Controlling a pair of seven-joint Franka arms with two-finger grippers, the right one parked.
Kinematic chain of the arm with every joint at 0, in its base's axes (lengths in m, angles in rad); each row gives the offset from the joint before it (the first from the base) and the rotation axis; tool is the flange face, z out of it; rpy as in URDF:
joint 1: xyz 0 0 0.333 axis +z
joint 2: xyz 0 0 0 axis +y
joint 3: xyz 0 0 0.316 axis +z
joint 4: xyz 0.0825 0 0 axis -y
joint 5: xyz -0.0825 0 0.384 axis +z
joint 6: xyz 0 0 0 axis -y
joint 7: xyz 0.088 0 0 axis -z
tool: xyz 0 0 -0.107 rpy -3.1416 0 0
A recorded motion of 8 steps. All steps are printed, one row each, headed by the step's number.
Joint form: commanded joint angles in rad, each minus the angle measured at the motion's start. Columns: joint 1, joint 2, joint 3, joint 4, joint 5, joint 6, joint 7.
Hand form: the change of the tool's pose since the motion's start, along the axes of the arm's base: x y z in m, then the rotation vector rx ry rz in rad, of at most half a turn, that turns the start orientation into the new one. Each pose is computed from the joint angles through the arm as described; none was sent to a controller.
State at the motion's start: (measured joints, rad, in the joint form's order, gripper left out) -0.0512 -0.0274 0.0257 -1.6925 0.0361 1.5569 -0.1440
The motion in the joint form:
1: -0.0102 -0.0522 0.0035 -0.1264 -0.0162 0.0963 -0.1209
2: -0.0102 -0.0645 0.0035 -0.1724 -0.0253 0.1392 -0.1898
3: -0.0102 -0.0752 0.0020 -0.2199 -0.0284 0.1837 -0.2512
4: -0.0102 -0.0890 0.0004 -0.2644 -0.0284 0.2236 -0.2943
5: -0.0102 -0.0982 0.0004 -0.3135 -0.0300 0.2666 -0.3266
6: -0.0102 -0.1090 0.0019 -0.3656 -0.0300 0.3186 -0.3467
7: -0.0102 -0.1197 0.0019 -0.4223 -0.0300 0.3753 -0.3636
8: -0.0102 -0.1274 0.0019 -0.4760 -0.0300 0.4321 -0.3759
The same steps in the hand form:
1: -0.0119 -0.0049 -0.0240 -0.0070 -0.0250 0.1130
2: -0.0145 -0.0057 -0.0358 -0.0108 -0.0350 0.1827
3: -0.0173 -0.0067 -0.0491 -0.0096 -0.0435 0.2426
4: -0.0212 -0.0075 -0.0598 -0.0077 -0.0534 0.2837
5: -0.0251 -0.0075 -0.0747 -0.0073 -0.0568 0.3160
6: -0.0293 -0.0066 -0.0895 -0.0084 -0.0676 0.3373
7: -0.0345 -0.0065 -0.1061 -0.0097 -0.0783 0.3538
8: -0.0396 -0.0065 -0.1226 -0.0115 -0.0890 0.3658

